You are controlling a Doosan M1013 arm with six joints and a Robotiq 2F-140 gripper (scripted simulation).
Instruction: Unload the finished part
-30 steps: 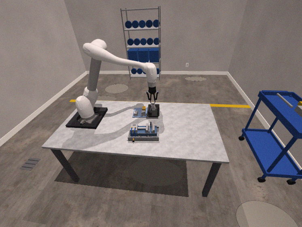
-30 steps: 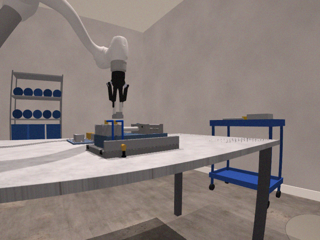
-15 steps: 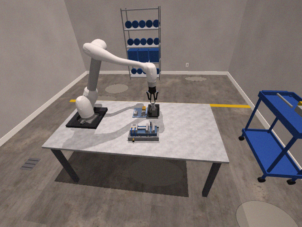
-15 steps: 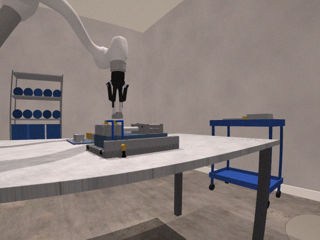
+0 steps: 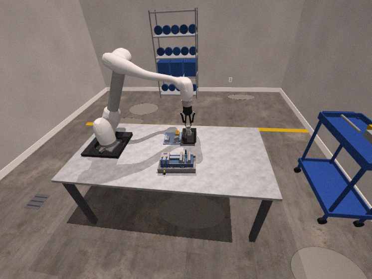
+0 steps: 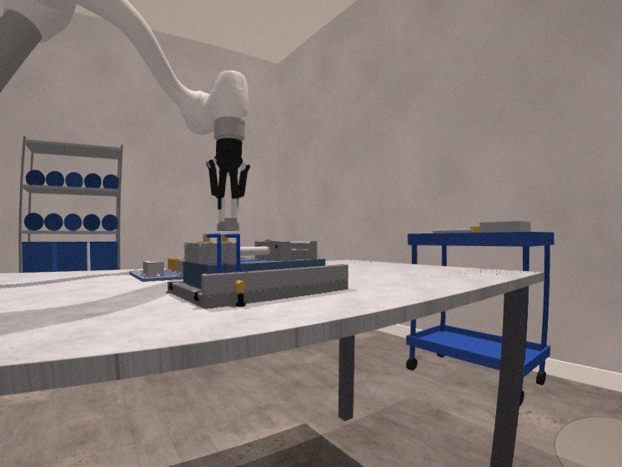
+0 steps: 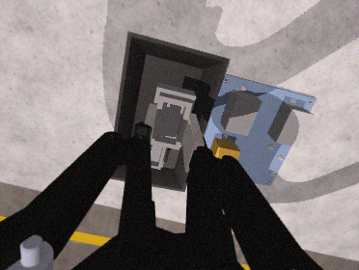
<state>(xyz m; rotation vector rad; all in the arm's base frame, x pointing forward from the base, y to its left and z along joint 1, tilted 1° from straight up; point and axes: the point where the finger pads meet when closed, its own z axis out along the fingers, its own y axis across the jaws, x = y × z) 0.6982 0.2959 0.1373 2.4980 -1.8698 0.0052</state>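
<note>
Right now my hand is 12 cm past the grey block, 3 cm to the left of it and 16 cm above it. The rest, counted from my hand: blue fixture plate: 17 cm behind, 18 cm below; then yellow block: 14 cm behind, 6 cm to the left, 16 cm below.
</note>
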